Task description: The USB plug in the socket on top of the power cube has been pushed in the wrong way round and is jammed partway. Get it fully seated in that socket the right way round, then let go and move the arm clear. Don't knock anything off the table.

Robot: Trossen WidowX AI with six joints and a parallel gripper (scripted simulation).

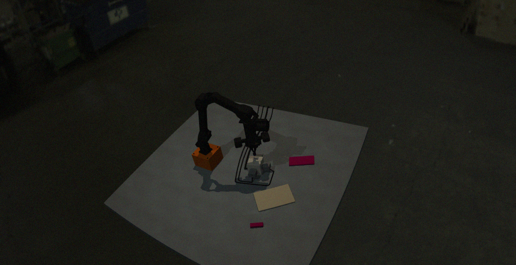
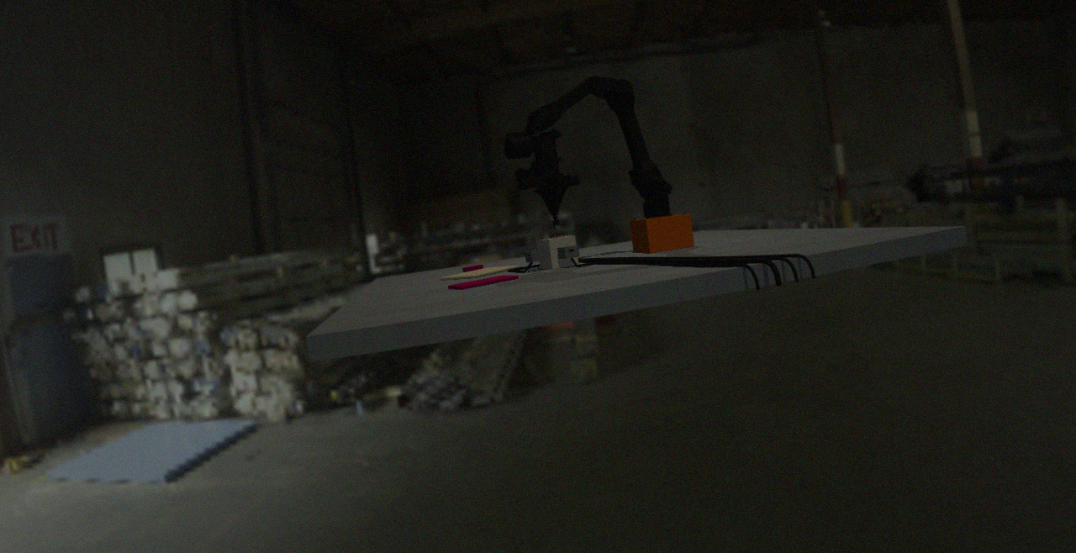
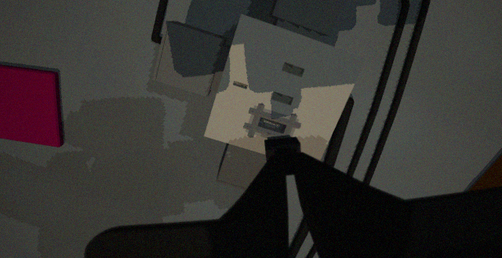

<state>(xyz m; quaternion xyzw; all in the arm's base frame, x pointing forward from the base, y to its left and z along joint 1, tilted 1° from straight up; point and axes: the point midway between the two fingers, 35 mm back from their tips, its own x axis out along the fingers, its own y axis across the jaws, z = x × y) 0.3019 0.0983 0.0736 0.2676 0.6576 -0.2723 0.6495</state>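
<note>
Right now the dark USB plug is 2 cm below my gripper tip. The rest, counted from my gripper tip: beige card: 21 cm ahead, 14 cm to the right, 13 cm below; magenta block: 20 cm ahead, 17 cm to the left, 13 cm below; USB socket: 1 cm to the left, 7 cm below.
</note>
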